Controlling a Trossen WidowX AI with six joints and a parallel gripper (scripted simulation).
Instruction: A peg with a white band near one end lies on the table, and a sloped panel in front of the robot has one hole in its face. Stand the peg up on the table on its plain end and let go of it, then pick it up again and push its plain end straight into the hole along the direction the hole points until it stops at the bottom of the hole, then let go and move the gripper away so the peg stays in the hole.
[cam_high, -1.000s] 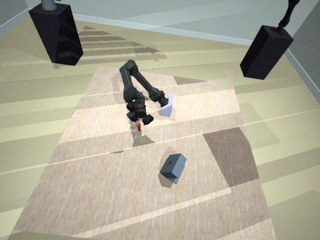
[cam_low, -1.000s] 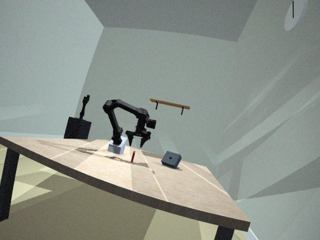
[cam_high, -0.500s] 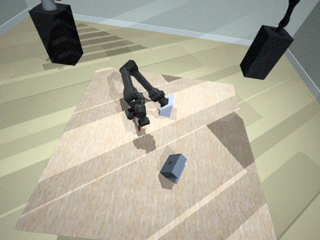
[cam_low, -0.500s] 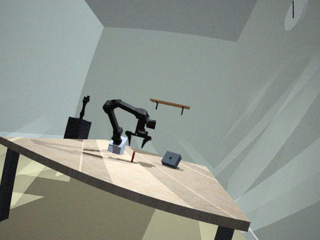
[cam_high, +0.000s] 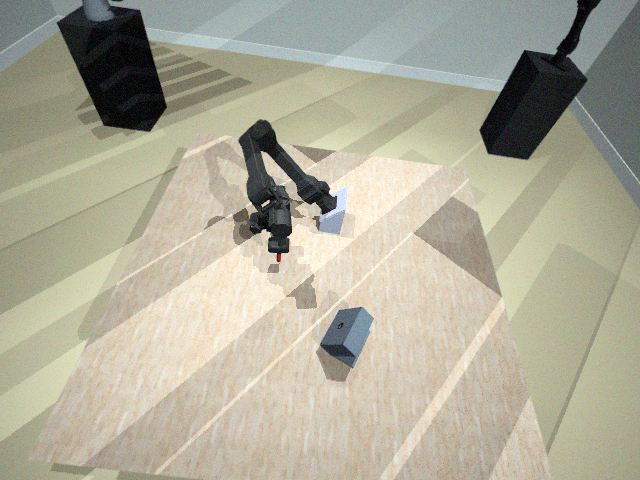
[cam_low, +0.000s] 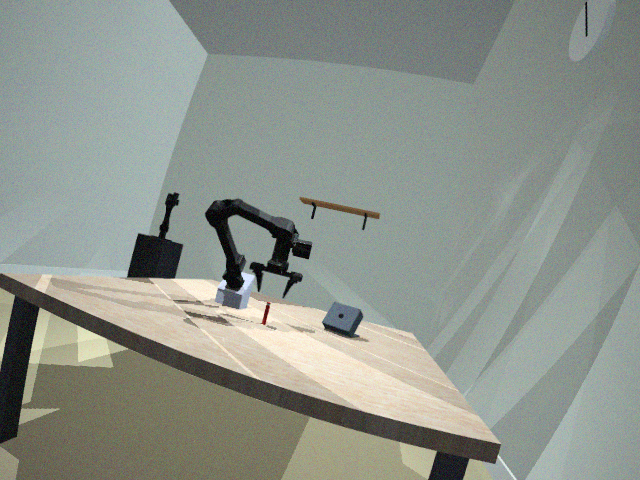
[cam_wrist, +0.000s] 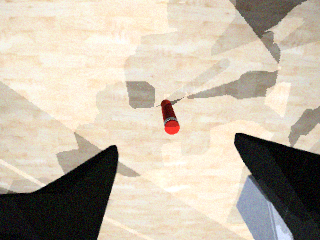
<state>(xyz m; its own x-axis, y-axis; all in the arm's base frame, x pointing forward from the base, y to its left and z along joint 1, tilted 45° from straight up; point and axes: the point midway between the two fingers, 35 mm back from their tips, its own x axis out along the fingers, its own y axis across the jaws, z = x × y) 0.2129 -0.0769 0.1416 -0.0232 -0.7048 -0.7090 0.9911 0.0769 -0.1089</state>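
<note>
Now: gripper tip 50 mm above the red peg. Also, from my gripper tip: grey sloped panel: 250 mm ahead, 240 mm to the left, 50 mm below.
</note>
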